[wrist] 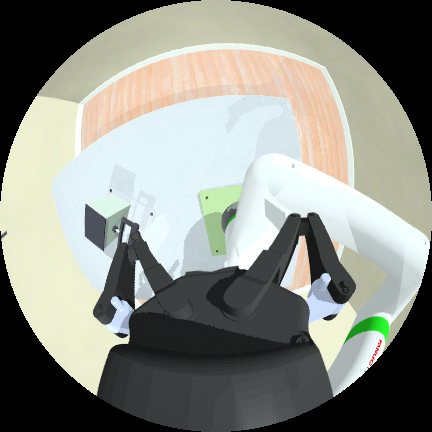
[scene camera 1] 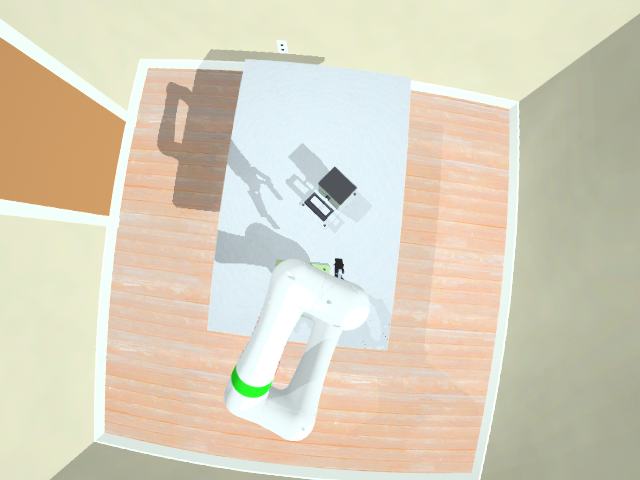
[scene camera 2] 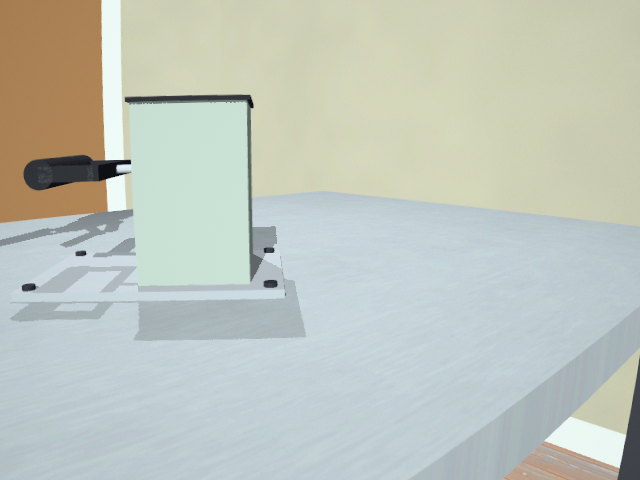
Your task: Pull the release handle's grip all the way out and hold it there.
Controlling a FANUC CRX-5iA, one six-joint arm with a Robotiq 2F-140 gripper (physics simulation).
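Observation:
You'd see a release handle [scene camera 2: 190, 161] here, and scene camera 1 shows the release handle [scene camera 1: 335, 187] too, as does the wrist view, with the release handle [wrist: 104, 219]. There's also a base plate [wrist: 139, 213], and the gripper [wrist: 214, 214] is there as well.

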